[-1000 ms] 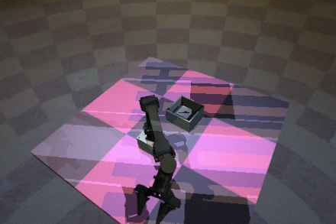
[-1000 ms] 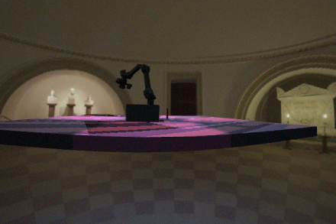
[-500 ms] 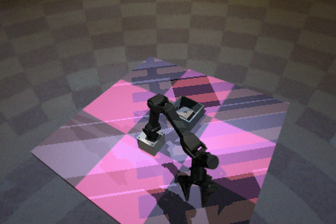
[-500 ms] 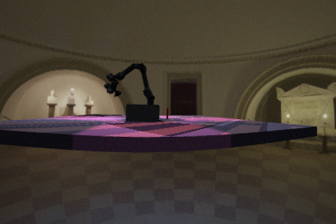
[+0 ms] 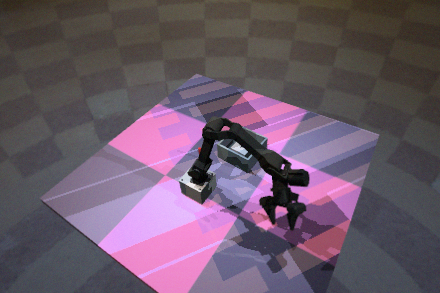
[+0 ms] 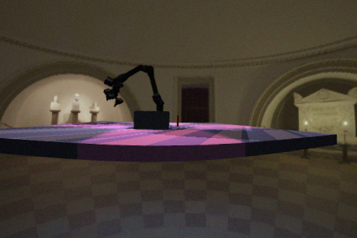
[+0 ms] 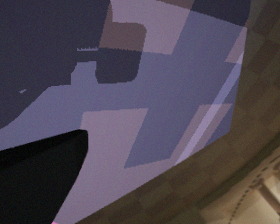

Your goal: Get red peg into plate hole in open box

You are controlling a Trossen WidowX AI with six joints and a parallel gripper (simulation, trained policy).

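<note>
My gripper tip is now 500 mm to the right of the red peg, 330 mm short of it and 130 mm above it. From my gripper tip the other things lie so: dark box (440 mm ahead, 300 mm to the left, 140 mm below).
</note>
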